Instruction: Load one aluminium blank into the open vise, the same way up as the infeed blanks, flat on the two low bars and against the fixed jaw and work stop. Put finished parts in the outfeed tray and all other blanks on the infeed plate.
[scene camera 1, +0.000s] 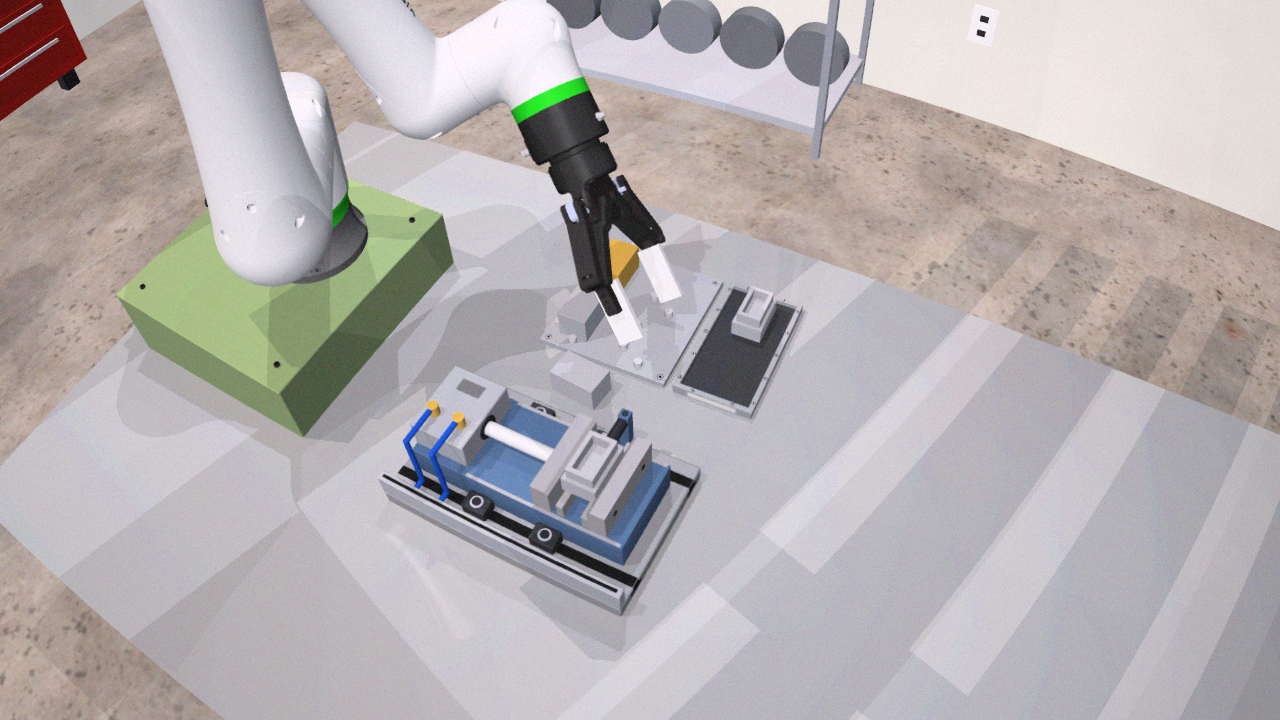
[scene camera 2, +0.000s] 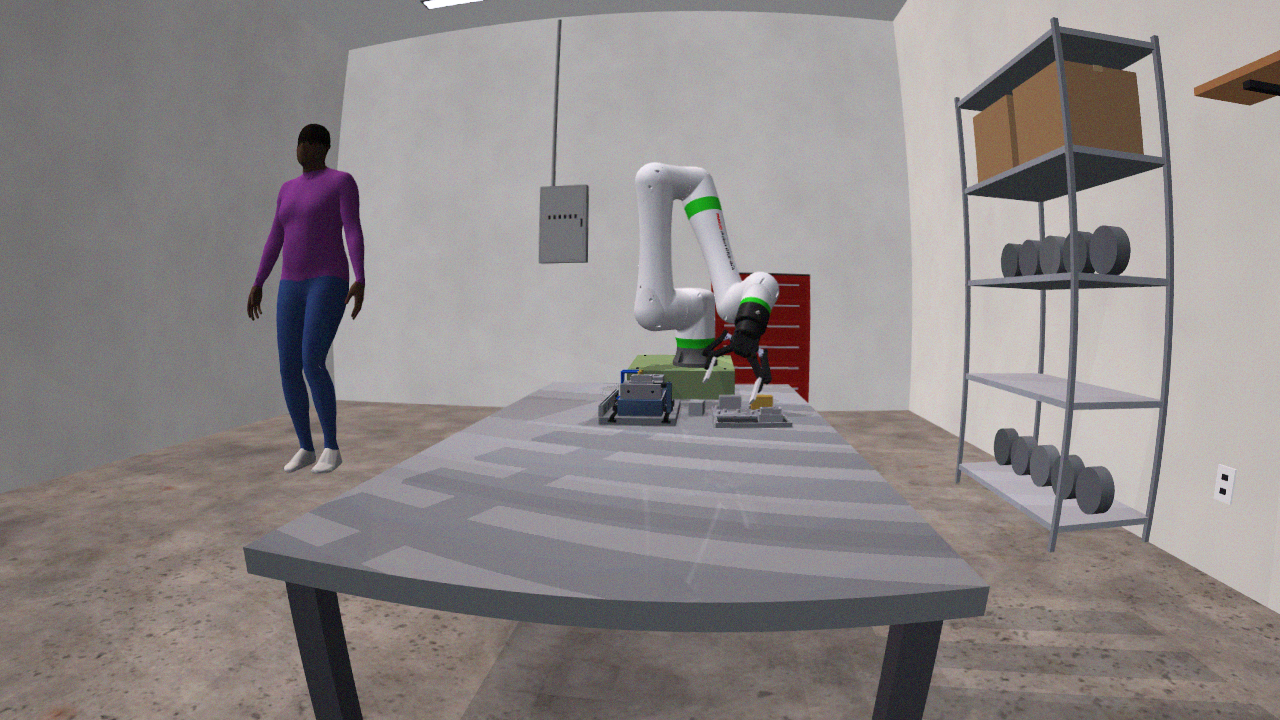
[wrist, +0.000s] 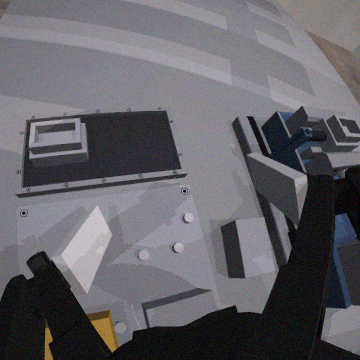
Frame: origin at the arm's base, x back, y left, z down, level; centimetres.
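Where they show: gripper, fingertip midpoint: (scene camera 1: 653, 318) (scene camera 2: 729, 391) (wrist: 175, 196); arm's base, link origin: (scene camera 2: 695, 364).
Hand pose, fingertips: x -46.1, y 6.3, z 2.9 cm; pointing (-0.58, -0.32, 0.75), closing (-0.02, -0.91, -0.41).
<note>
Each offset is from my fingertips to the top centre of the thing. "*": to the spot under its first point.
My gripper (scene camera 1: 650, 318) (scene camera 2: 731, 387) (wrist: 175, 196) is open and empty above the infeed plate {dz +6.2, dx +5.1, dy +5.7 cm} (scene camera 1: 687, 333) (wrist: 165, 225). A plain grey blank {dz +2.6, dx +10.1, dy +1.4 cm} (scene camera 1: 581, 317) (scene camera 2: 729, 402) (wrist: 180, 310) sits on the plate, partly hidden by the gripper in the wrist view. Another grey blank {dz +3.4, dx +6.0, dy -8.0 cm} (scene camera 1: 580, 379) (scene camera 2: 696, 408) (wrist: 250, 247) lies on the table between plate and vise. A pocketed finished part {dz -4.5, dx -2.9, dy -22.7 cm} (scene camera 1: 590, 462) (wrist: 345, 131) sits between the jaws of the blue vise {dz -2.9, dx +4.1, dy -22.6 cm} (scene camera 1: 505, 452) (scene camera 2: 644, 405) (wrist: 276, 132). Another finished part {dz +2.9, dx -9.7, dy +9.6 cm} (scene camera 1: 753, 315) (scene camera 2: 769, 415) (wrist: 59, 142) is in the dark outfeed tray (scene camera 1: 725, 367) (wrist: 125, 145).
A yellow block {dz +2.6, dx +9.7, dy +10.4 cm} (scene camera 1: 623, 259) (scene camera 2: 761, 402) (wrist: 103, 325) sits at the infeed plate's far side from the tray. Small round pins stand on the plate. Blue hoses {* dz -2.1, dx +12.1, dy -28.8 cm} (scene camera 1: 435, 465) rise beside the vise. A person (scene camera 2: 317, 232) stands left of the table.
</note>
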